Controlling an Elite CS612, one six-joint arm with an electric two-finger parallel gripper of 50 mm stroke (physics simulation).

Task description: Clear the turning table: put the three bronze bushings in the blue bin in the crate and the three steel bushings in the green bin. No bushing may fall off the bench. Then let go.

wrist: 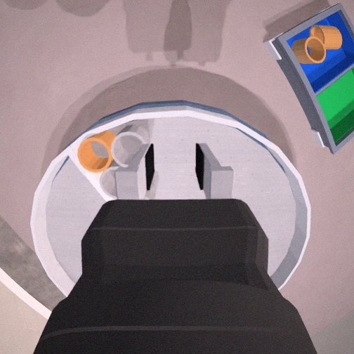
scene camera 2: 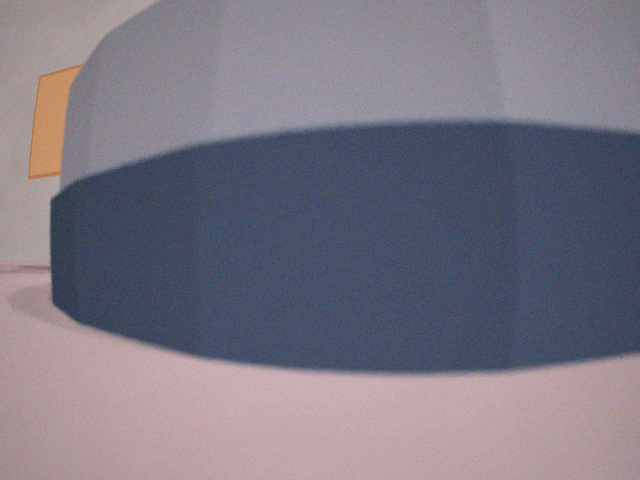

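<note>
The turning table [scene camera 2: 330, 248] [wrist: 303, 215] fills much of both views. In the wrist view, a bronze bushing [wrist: 84, 154] stands at its upper left, beside a steel bushing [wrist: 114, 150]. Another steel bushing [wrist: 103, 181] is partly hidden behind the left finger; a third steel one cannot be made out. My gripper [wrist: 174, 157] is open and empty over the turning table, right of these bushings. At the upper right, two bronze bushings [wrist: 333, 38] [wrist: 301, 51] lie in the blue bin [wrist: 320, 75] of the crate [wrist: 298, 82]. No bushing shows in the visible part of the green bin [wrist: 336, 106].
The turning table has a raised rim, and a thin straight divider [wrist: 86, 171] runs beside the bushings. The crate is cut off by the right edge of the wrist view. The bench edge [wrist: 25, 291] shows at lower left. An orange panel [scene camera 2: 49, 124] is on the back wall.
</note>
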